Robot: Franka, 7 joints.
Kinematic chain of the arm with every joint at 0, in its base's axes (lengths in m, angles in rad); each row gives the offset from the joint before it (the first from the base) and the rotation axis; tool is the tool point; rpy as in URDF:
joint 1: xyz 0 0 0.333 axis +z
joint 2: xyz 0 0 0 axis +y
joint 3: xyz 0 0 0.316 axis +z
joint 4: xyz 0.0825 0 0 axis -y
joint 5: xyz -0.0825 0 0.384 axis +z
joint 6: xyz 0 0 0 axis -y
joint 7: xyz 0.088 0 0 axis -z
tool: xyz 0 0 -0.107 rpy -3.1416 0 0
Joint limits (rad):
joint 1: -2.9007..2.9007
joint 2: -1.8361..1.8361
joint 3: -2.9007..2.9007
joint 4: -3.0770..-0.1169
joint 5: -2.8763..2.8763
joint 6: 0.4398..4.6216
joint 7: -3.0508..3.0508
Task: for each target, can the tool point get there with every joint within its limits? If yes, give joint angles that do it. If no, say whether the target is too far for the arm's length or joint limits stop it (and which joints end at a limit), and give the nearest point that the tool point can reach.
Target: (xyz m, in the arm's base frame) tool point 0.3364 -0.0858 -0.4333
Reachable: no: joint limits stop it (at a limit: joint 2) | nearest point 0.3287 -0.0838 -0.3578 | short by 0.076 m
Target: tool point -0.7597 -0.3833 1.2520
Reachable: no: too far | nearest point -0.5204 -0.2626 0.9625 | short by 0.395 m
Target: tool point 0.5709 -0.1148 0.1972
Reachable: yes | joints 0.3816 0.9322 -0.5549 -1.5011 -0.4764 1.1727 -1.8905
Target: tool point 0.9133 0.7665 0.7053
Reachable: no: too far | nearest point 0.6273 0.5264 0.5887 | short by 0.391 m
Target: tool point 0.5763 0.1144 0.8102
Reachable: yes | joints 1.0921 0.4248 -1.0690 -1.3008 -2.2134 1.3312 2.1008
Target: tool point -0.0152 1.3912 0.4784
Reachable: no: too far | nearest point -0.0093 0.8532 0.4222 | short by 0.541 m
